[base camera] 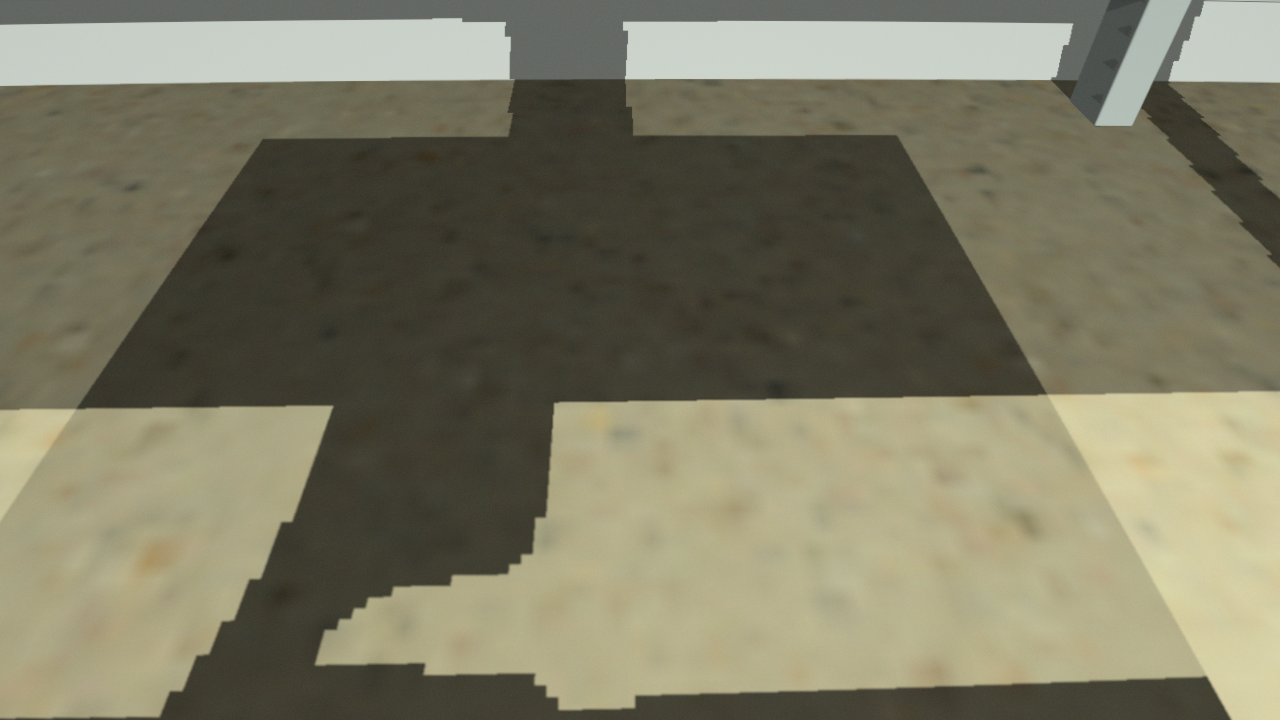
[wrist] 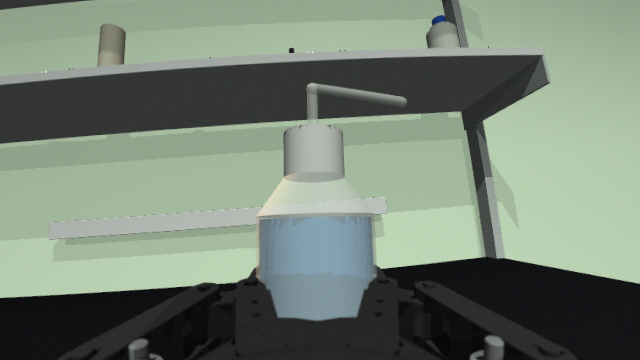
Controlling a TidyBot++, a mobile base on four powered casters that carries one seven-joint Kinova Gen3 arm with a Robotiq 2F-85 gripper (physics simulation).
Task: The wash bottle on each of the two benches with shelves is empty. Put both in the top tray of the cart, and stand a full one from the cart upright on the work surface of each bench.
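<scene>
A wash bottle with blue liquid inside, a grey-white cap and a bent spout stands out in the middle of the wrist view. My gripper is shut on its lower body, one finger at each side. The spout points to the right. Behind the bottle is a bench with a black work surface and a shelf above it. The bottle's base is hidden by the gripper, so whether it touches the surface cannot be told. The cart does not show in either view.
On the shelf stand a beige cylinder at the left and a grey bottle with a blue cap at the right. A shelf post rises at the right. A pale rail runs along the green wall. The base camera shows speckled floor and a bench leg.
</scene>
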